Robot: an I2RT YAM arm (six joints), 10 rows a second.
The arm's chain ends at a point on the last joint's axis. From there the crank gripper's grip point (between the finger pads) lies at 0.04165 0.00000 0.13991 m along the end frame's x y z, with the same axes.
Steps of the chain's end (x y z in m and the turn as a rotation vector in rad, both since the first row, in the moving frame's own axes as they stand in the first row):
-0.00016, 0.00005, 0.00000, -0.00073, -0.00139, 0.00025
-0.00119, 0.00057, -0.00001, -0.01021, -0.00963, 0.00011
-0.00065, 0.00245, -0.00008, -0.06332, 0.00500, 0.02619
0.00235, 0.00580, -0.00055, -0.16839, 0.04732, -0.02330
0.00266, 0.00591, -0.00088, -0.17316, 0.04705, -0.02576
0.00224, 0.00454, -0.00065, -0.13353, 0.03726, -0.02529
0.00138, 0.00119, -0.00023, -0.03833, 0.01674, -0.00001
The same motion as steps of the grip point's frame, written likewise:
-0.00035, 0.00016, 0.00006, -0.00073, -0.00139, 0.00025
-0.00254, 0.00200, 0.00038, -0.01021, -0.00963, 0.00011
-0.00008, 0.01239, -0.00060, -0.06332, 0.00500, 0.02619
0.00915, 0.02803, -0.00456, -0.16839, 0.04732, -0.02330
0.00946, 0.02868, -0.00498, -0.17316, 0.04705, -0.02576
0.00763, 0.02194, -0.00347, -0.13353, 0.03726, -0.02529
0.00372, 0.00654, -0.00105, -0.03833, 0.01674, -0.00001

